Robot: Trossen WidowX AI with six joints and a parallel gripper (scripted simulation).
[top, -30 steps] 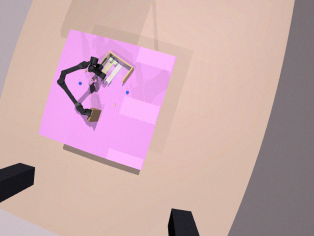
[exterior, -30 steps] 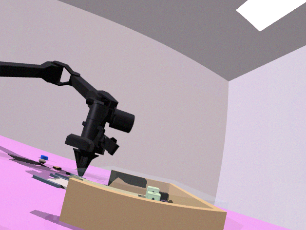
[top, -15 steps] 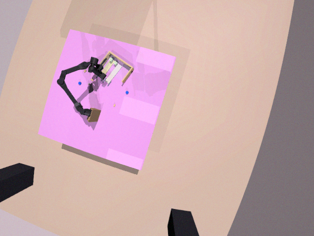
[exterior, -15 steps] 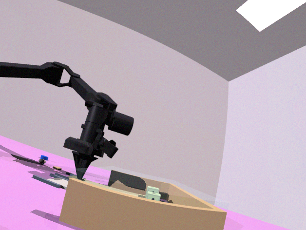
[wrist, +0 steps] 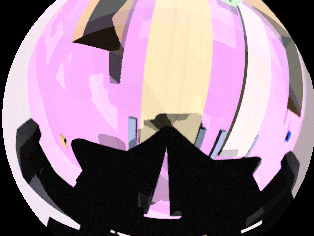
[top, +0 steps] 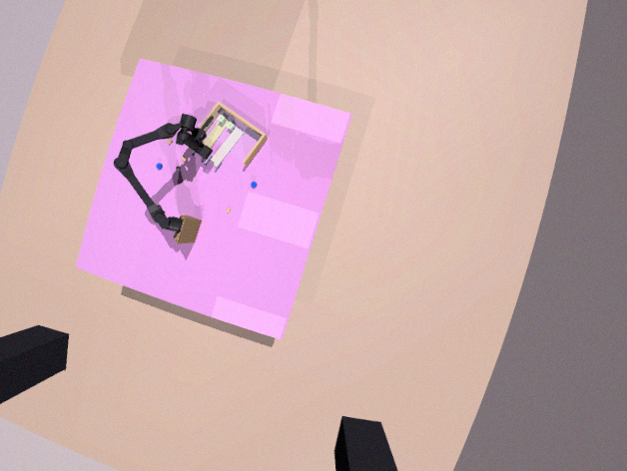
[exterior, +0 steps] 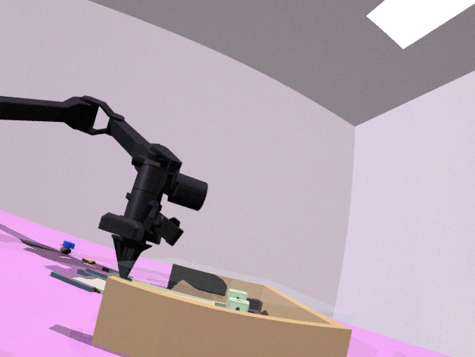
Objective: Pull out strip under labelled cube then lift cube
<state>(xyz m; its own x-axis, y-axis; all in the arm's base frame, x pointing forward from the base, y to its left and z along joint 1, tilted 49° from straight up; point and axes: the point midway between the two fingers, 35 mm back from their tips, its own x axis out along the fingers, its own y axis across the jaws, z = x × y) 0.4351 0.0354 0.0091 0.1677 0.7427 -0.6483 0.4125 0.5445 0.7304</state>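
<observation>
Right now the cream strip is 80 mm ahead of my gripper tip and 40 mm to the right of it.
</observation>
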